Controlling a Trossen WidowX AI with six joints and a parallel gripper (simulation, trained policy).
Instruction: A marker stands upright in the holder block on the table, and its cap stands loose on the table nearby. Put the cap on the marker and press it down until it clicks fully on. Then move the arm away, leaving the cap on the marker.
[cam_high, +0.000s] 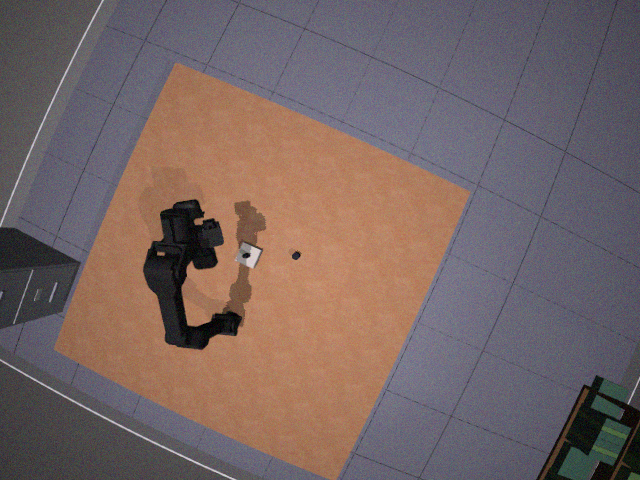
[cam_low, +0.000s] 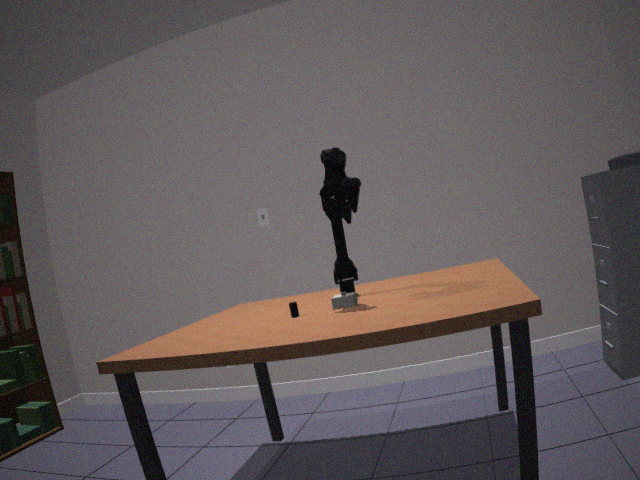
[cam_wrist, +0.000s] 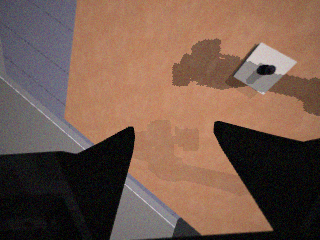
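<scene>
My gripper tip is now 270 mm above the black marker cap and 260 mm to the left of it. The rest, counted from my gripper tip: holder block (270 mm below, 90 mm to the right, 70 mm behind); dark marker (220 mm below, 90 mm to the right, 70 mm behind).
</scene>
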